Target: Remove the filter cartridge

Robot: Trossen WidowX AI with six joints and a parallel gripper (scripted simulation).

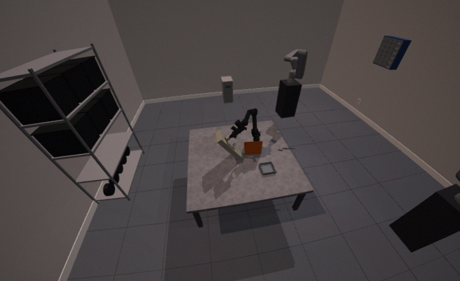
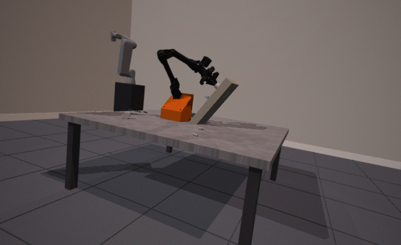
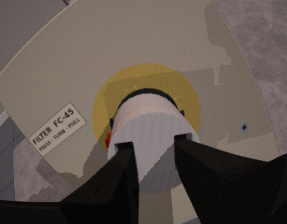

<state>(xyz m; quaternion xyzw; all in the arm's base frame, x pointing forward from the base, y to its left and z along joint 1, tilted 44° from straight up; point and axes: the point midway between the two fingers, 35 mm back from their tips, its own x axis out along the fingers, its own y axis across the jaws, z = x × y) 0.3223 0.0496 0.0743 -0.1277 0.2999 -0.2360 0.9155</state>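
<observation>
The grey tray is 380 mm behind my gripper tip, 300 mm to the left of it and 290 mm below it. Also, from my gripper tip: round filter cartridge: 10 mm ahead, 10 mm below.
</observation>
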